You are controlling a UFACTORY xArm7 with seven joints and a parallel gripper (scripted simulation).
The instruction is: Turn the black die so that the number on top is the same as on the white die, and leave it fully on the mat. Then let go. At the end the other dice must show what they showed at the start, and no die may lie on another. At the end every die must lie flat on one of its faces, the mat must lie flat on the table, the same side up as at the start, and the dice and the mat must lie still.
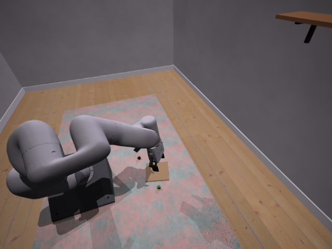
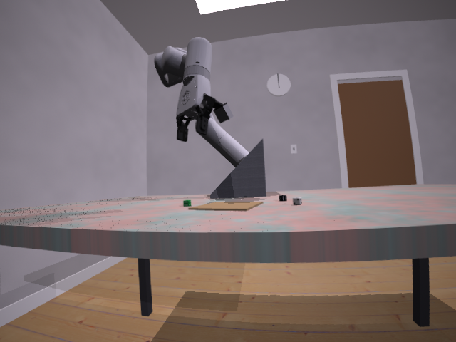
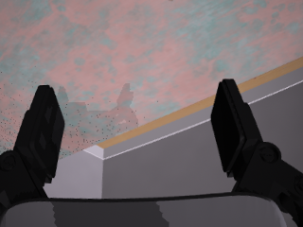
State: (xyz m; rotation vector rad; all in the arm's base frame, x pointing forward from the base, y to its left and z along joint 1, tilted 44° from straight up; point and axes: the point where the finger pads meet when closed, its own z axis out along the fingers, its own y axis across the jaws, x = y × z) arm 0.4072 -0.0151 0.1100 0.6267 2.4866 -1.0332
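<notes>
The green die is 180 mm below my hand, 20 mm to the right of it and 20 mm behind it. Round my hand: tan mat (190 mm below, 90 mm to the left); white die (260 mm to the left, 180 mm below); black die (230 mm to the left, 180 mm below, 100 mm behind).
</notes>
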